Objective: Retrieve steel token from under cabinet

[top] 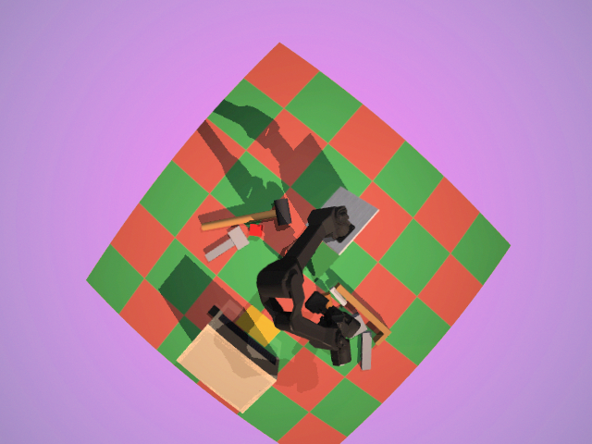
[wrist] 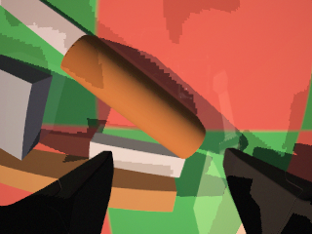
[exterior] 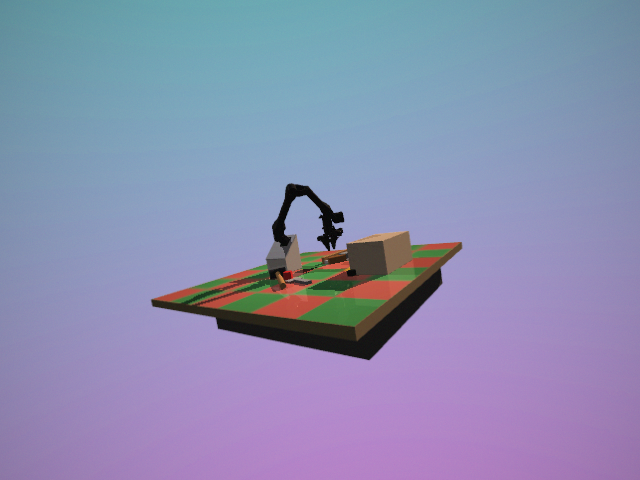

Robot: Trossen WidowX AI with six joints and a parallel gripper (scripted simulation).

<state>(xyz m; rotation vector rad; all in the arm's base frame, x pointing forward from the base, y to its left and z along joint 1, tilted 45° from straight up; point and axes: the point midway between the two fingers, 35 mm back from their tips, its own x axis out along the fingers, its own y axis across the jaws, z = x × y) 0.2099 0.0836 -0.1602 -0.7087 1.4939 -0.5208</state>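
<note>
Now: the pale bar 70 mm below my gripper tip, 40 mm behind it and 20 mm to the left of it. From my gripper tip the other things lie so: grey block 140 mm to the left, 60 mm below; then grey bar 260 mm to the left, 70 mm below, 40 mm ahead; then red cube 370 mm to the right, 60 mm below, 10 mm behind.
</note>
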